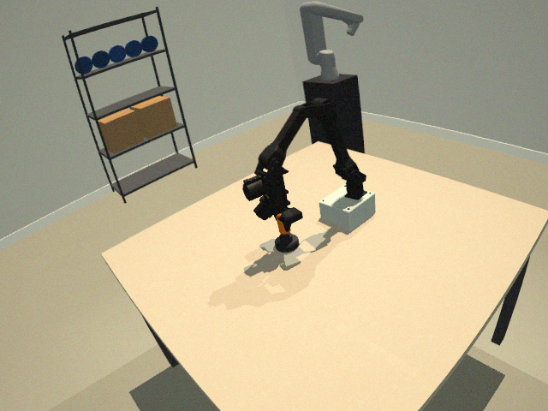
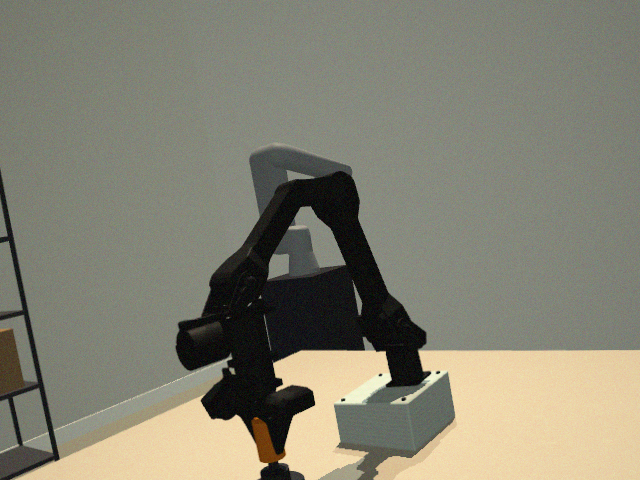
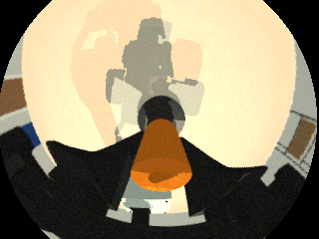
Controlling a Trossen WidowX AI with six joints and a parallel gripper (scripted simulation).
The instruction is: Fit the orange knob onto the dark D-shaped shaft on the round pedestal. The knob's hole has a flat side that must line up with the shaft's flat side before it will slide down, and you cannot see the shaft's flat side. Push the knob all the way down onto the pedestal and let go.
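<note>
Right now my gripper tip is 20 mm below the orange knob. The rest, counted from my gripper tip: dark round pedestal 40 mm below.
</note>
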